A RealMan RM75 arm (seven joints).
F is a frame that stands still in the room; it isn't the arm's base.
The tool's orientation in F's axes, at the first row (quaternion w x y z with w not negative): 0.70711, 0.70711, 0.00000, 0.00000
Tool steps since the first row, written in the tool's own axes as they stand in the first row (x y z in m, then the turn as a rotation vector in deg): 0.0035, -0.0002, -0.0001, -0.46, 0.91, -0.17; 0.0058, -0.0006, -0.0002, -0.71, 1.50, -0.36; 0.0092, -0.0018, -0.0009, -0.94, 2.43, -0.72; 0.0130, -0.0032, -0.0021, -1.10, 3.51, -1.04; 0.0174, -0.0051, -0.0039, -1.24, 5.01, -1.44; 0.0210, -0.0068, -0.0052, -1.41, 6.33, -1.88; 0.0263, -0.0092, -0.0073, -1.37, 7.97, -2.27; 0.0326, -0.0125, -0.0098, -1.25, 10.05, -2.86; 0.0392, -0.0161, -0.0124, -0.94, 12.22, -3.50; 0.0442, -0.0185, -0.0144, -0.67, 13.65, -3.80; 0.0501, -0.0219, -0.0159, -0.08, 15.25, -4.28; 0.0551, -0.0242, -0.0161, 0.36, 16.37, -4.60
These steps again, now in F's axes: 0.0035, 0.0001, -0.0002, -0.46, 0.17, 0.91; 0.0058, 0.0002, -0.0006, -0.71, 0.36, 1.50; 0.0092, 0.0009, -0.0018, -0.94, 0.72, 2.43; 0.0130, 0.0021, -0.0032, -1.10, 1.04, 3.51; 0.0174, 0.0039, -0.0051, -1.24, 1.44, 5.01; 0.0210, 0.0052, -0.0068, -1.41, 1.88, 6.33; 0.0263, 0.0073, -0.0092, -1.37, 2.27, 7.97; 0.0326, 0.0098, -0.0125, -1.25, 2.86, 10.05; 0.0392, 0.0124, -0.0161, -0.94, 3.50, 12.22; 0.0442, 0.0144, -0.0185, -0.67, 3.80, 13.65; 0.0501, 0.0159, -0.0219, -0.08, 4.28, 15.25; 0.0551, 0.0161, -0.0242, 0.36, 4.60, 16.37
